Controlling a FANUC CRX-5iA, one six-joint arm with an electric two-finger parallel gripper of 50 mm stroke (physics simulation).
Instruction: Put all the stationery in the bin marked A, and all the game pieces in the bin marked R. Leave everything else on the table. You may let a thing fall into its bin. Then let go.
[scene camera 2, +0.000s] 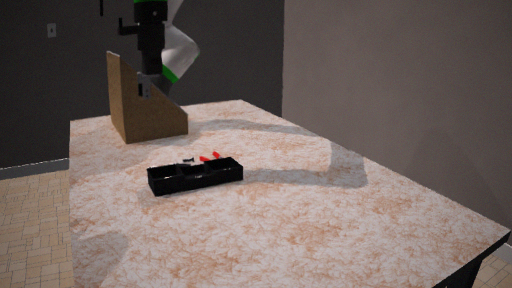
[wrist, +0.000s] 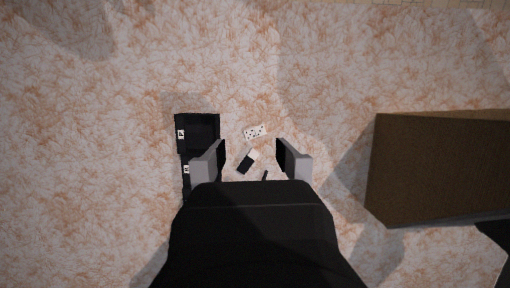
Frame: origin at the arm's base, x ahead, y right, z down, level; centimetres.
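Where they show: gripper, fingertip midpoint: (scene camera 2: 144, 97) (wrist: 250, 149); arm's base, origin of the base link: (scene camera 2: 152, 86).
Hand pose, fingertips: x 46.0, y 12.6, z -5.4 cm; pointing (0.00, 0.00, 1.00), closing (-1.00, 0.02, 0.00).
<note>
Each offset is from my fingertips to the centre of the thing.
My gripper (scene camera 2: 144, 90) (wrist: 250, 149) is open and empty, high above the table. The black three-part bin tray {dx +11.4, dy -10.1, dz +20.5 cm} (scene camera 2: 200, 184) (wrist: 181, 146) stands on the table; its P and R labels show in the wrist view, and its A end is hidden there by the gripper. A white domino {dx -1.2, dy -1.9, dz +22.4 cm} (wrist: 254, 132) with black dots lies beside the P bin. A black-and-white eraser {dx +0.5, dy -9.0, dz +22.1 cm} (wrist: 247, 161) lies beside the tray, seen between the fingers but far below them. Two red pieces {dx -0.6, dy -18.1, dz +22.1 cm} (scene camera 2: 205, 158) {dx -2.5, dy -22.8, dz +22.1 cm} (scene camera 2: 216, 154) lie behind the tray's right end in the scene view; they are hidden in the wrist view.
A small dark bolt {dx -3.6, dy -13.3, dz +22.2 cm} (scene camera 2: 188, 160) (wrist: 265, 175) lies near the eraser, partly hidden by the gripper body in the wrist view. A tall brown wedge-shaped block (scene camera 2: 152, 120) (wrist: 440, 165) stands on the table behind the tray, at the right in the wrist view.
</note>
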